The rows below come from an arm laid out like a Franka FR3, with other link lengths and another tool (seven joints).
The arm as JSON. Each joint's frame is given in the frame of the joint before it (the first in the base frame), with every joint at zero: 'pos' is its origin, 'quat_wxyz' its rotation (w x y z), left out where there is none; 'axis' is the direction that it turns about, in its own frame. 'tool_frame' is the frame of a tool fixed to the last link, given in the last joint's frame.
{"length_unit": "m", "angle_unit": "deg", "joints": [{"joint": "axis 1", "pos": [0.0, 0.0, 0.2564], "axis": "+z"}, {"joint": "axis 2", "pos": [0.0, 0.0, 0.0], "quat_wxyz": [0.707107, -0.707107, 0.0, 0.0], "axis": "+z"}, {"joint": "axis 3", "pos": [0.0, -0.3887, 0.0], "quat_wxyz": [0.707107, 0.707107, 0.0, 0.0], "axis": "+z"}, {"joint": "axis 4", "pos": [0.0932, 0.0, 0.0], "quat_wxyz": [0.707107, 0.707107, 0.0, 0.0], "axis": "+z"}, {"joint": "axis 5", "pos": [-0.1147, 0.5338, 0.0], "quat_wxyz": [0.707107, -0.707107, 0.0, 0.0], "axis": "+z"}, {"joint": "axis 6", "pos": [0.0, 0.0, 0.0], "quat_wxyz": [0.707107, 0.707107, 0.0, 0.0], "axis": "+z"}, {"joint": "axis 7", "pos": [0.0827, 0.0, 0.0], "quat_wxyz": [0.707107, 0.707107, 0.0, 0.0], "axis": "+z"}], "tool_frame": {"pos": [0.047, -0.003, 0.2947], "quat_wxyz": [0.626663, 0.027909, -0.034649, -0.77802]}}
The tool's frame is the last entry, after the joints.
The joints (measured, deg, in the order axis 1, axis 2, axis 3, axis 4, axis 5, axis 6, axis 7), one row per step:
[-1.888, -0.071, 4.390, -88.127, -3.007, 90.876, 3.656]
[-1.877, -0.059, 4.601, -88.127, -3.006, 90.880, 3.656]
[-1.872, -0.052, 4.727, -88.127, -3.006, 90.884, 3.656]
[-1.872, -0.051, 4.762, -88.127, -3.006, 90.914, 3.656]
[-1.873, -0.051, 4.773, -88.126, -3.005, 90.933, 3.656]
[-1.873, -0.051, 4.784, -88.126, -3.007, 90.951, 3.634]
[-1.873, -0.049, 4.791, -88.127, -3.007, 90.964, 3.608]
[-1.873, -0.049, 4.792, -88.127, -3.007, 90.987, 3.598]
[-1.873, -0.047, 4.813, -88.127, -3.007, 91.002, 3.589]
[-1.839, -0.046, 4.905, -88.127, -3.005, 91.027, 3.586]
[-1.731, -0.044, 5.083, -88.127, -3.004, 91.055, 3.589]
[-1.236, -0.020, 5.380, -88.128, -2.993, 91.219, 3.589]
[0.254, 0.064, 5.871, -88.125, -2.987, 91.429, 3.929]
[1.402, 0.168, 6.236, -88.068, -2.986, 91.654, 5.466]
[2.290, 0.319, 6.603, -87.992, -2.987, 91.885, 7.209]
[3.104, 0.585, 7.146, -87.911, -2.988, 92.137, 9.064]
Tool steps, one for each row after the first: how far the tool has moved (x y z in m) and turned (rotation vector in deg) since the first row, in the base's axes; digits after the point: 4 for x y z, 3 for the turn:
[0.0000, 0.0030, -0.0002, 0.001, 0.008, 0.222]
[0.0000, 0.0047, -0.0002, 0.002, 0.011, 0.353]
[0.0001, 0.0052, -0.0002, 0.003, -0.018, 0.390]
[0.0002, 0.0054, -0.0001, 0.005, -0.038, 0.401]
[0.0003, 0.0055, -0.0001, 0.003, -0.055, 0.435]
[0.0004, 0.0056, -0.0001, 0.002, -0.063, 0.468]
[0.0005, 0.0057, 0.0000, 0.002, -0.086, 0.481]
[0.0006, 0.0060, 0.0000, 0.003, -0.098, 0.511]
[0.0006, 0.0077, 0.0000, 0.006, -0.122, 0.642]
[0.0006, 0.0115, 0.0001, 0.008, -0.148, 0.926]
[0.0011, 0.0222, 0.0002, 0.030, -0.286, 1.727]
[0.0006, 0.0486, -0.0004, 0.078, -0.429, 3.380]
[0.0004, 0.0678, -0.0005, 0.202, -0.677, 3.372]
[0.0005, 0.0834, -0.0009, 0.350, -0.909, 2.901]
[0.0005, 0.1004, -0.0028, 0.520, -1.051, 2.421]

